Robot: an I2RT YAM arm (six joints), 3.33 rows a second.
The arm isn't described. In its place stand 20 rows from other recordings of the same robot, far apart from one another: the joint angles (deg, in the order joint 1, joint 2, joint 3, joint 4, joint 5, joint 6), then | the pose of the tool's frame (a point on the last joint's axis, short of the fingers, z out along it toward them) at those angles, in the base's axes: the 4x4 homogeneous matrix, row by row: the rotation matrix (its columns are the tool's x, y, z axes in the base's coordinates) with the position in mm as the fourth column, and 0 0 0 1 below.
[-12.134, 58.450, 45.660, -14.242, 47.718, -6.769] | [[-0.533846 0.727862 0.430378 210.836], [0.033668 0.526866 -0.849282 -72.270], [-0.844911 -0.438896 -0.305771 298.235], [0 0 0 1]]
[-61.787, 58.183, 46.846, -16.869, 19.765, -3.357] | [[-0.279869 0.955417 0.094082 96.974], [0.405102 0.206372 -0.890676 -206.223], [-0.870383 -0.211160 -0.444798 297.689], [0 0 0 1]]
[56.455, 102.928, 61.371, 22.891, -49.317, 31.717] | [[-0.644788 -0.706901 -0.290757 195.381], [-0.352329 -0.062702 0.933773 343.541], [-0.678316 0.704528 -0.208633 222.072], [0 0 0 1]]
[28.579, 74.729, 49.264, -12.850, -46.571, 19.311] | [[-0.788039 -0.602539 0.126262 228.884], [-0.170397 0.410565 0.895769 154.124], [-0.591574 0.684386 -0.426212 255.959], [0 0 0 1]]
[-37.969, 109.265, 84.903, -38.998, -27.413, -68.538] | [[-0.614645 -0.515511 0.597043 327.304], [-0.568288 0.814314 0.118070 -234.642], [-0.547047 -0.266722 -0.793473 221.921], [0 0 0 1]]
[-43.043, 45.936, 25.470, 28.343, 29.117, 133.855] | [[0.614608 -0.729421 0.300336 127.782], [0.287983 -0.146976 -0.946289 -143.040], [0.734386 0.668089 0.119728 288.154], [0 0 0 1]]
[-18.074, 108.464, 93.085, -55.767, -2.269, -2.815] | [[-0.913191 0.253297 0.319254 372.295], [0.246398 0.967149 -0.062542 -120.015], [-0.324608 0.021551 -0.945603 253.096], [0 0 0 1]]
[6.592, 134.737, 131.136, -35.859, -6.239, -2.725] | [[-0.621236 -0.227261 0.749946 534.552], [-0.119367 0.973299 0.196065 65.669], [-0.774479 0.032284 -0.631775 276.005], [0 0 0 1]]
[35.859, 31.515, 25.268, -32.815, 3.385, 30.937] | [[-0.719588 -0.207147 0.662784 106.643], [0.113107 0.906757 0.406200 74.487], [-0.685128 0.367262 -0.629062 215.458], [0 0 0 1]]
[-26.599, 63.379, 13.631, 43.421, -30.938, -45.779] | [[-0.016510 -0.121431 0.992463 195.702], [-0.679183 0.729813 0.077997 -77.527], [-0.733783 -0.672776 -0.094524 189.778], [0 0 0 1]]
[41.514, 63.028, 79.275, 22.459, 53.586, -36.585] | [[0.330215 0.340738 0.880259 163.450], [-0.180204 0.938175 -0.295556 106.420], [-0.926544 -0.061029 0.371202 534.423], [0 0 0 1]]
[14.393, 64.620, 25.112, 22.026, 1.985, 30.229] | [[-0.360369 -0.040498 0.931930 231.377], [0.426979 0.881089 0.203397 58.105], [-0.829351 0.471213 -0.300226 209.531], [0 0 0 1]]
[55.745, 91.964, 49.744, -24.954, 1.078, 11.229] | [[-0.668990 -0.705519 0.233871 165.657], [-0.636464 0.706269 0.309997 242.065], [-0.383884 0.058534 -0.921524 156.135], [0 0 0 1]]
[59.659, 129.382, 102.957, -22.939, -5.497, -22.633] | [[-0.011096 -0.969513 0.244790 252.093], [-0.777268 0.162372 0.607857 437.450], [-0.629072 -0.183523 -0.755372 179.209], [0 0 0 1]]
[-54.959, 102.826, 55.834, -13.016, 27.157, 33.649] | [[0.062284 0.991019 -0.118327 183.301], [0.769859 -0.123154 -0.626218 -289.683], [-0.635167 -0.052092 -0.770616 141.158], [0 0 0 1]]
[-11.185, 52.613, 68.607, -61.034, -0.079, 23.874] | [[-0.556645 0.457451 0.693458 153.172], [0.522630 0.841689 -0.135714 -30.237], [-0.645759 0.286877 -0.707600 370.894], [0 0 0 1]]
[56.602, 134.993, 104.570, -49.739, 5.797, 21.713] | [[-0.807648 -0.562191 0.177896 260.061], [-0.556294 0.826490 0.086320 387.902], [-0.195558 -0.029246 -0.980256 120.067], [0 0 0 1]]
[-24.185, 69.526, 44.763, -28.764, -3.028, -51.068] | [[-0.756927 -0.331543 0.563152 220.054], [-0.511610 0.836796 -0.195007 -96.765], [-0.406590 -0.435720 -0.803014 224.593], [0 0 0 1]]
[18.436, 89.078, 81.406, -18.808, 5.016, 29.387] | [[-0.486729 -0.002236 0.873550 346.822], [0.353019 0.914200 0.199037 112.334], [-0.799045 0.405257 -0.444178 355.414], [0 0 0 1]]
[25.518, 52.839, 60.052, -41.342, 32.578, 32.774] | [[-0.404494 0.307066 0.861449 172.632], [0.312372 0.931687 -0.185428 61.168], [-0.859540 0.194088 -0.472781 355.832], [0 0 0 1]]
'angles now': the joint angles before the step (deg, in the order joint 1, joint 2, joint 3, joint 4, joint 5, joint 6). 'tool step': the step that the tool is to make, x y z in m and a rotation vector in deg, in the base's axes. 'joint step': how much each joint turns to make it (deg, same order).
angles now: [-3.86 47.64 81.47 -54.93 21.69 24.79]
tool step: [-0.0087 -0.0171 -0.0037 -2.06 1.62 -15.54]
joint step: [-6.84 -0.36 -0.42 -1.86 8.90 1.32]
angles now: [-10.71 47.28 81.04 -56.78 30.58 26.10]
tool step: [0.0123 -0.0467 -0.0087 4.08 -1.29 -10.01]
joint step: [-21.08 3.78 -2.19 5.88 -11.85 -0.44]
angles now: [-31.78 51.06 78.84 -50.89 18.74 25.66]
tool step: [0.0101 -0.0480 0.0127 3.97 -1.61 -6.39]
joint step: [-12.75 8.88 6.68 0.69 -7.48 1.23]
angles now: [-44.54 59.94 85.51 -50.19 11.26 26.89]
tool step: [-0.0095 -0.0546 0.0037 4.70 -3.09 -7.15]
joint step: [-13.27 7.83 5.38 0.43 -7.83 2.20]
